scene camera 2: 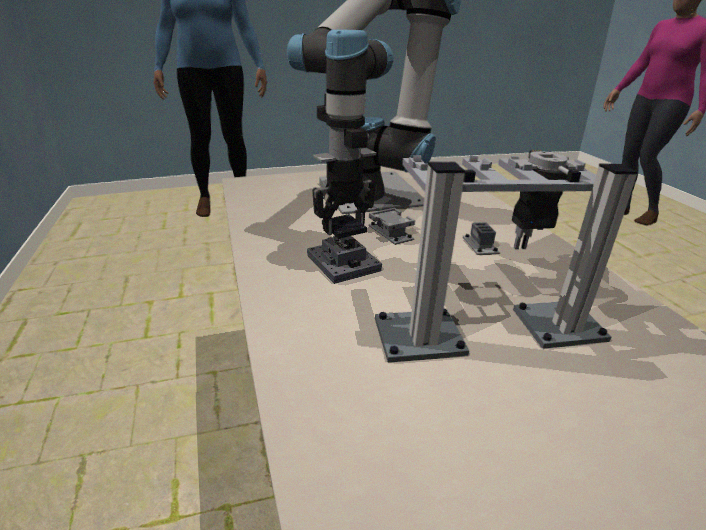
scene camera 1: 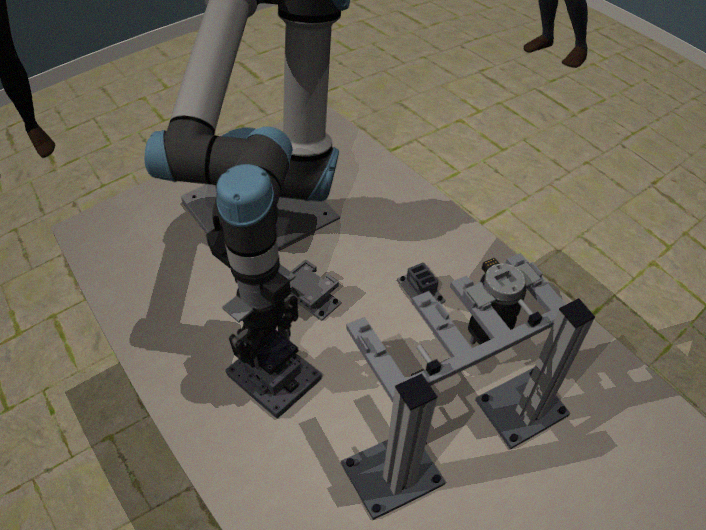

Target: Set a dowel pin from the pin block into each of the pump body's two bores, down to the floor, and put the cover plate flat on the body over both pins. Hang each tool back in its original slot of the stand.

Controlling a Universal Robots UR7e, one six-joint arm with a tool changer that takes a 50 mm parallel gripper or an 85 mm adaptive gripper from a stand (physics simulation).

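Frame: origin at the arm's base, x ahead, y left, z up, level; metres.
Where they show: arm's base, origin of the base link: (scene camera 2: 360, 192).
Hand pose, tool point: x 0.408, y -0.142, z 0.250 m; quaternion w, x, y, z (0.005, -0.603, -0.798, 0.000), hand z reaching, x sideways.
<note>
Things, the pixels of their top centre, and the offset from my tool point. "spot": a spot on its surface instead.
- dark cover plate, middle of its top: (scene camera 1: 268, 346) (scene camera 2: 344, 223) 0.002 m back, 0.001 m left, 0.167 m down
- pump body, surface spot: (scene camera 2: 343, 254) spot: 0.046 m ahead, 0.010 m right, 0.218 m down
- dark pin block, middle of its top: (scene camera 1: 423, 274) (scene camera 2: 483, 227) 0.025 m back, 0.363 m left, 0.215 m down
- parallel gripper tool, middle of its top: (scene camera 1: 504, 276) (scene camera 2: 547, 155) 0.209 m ahead, 0.316 m left, 0.034 m up
- grey plate holder, middle of its top: (scene camera 1: 308, 281) (scene camera 2: 391, 216) 0.137 m back, 0.157 m left, 0.219 m down
My gripper (scene camera 1: 270, 345) (scene camera 2: 345, 222), the adaptive one, points down over the pump body and is shut on the dark cover plate (scene camera 1: 280, 350) (scene camera 2: 349, 228). In scene camera 2 the plate is roughly level, a little above the pump body (scene camera 2: 343, 254), with a small gap between them. The pump body (scene camera 1: 280, 382) is partly covered by the gripper and plate in scene camera 1. The bores and any pins in them cannot be made out. The dark pin block (scene camera 1: 422, 278) (scene camera 2: 483, 235) stands apart. The parallel gripper tool (scene camera 1: 505, 285) (scene camera 2: 534, 209) hangs in the tool stand (scene camera 1: 479, 354) (scene camera 2: 513, 186).
A grey plate holder (scene camera 1: 312, 286) (scene camera 2: 392, 221) stands behind the pump body, near the arm. The stand's two posts (scene camera 1: 409, 442) (scene camera 2: 437, 256) (scene camera 1: 556, 365) (scene camera 2: 593, 256) rise at the front. Its forked rail reaches back toward the pin block. Two people stand beyond the table.
</note>
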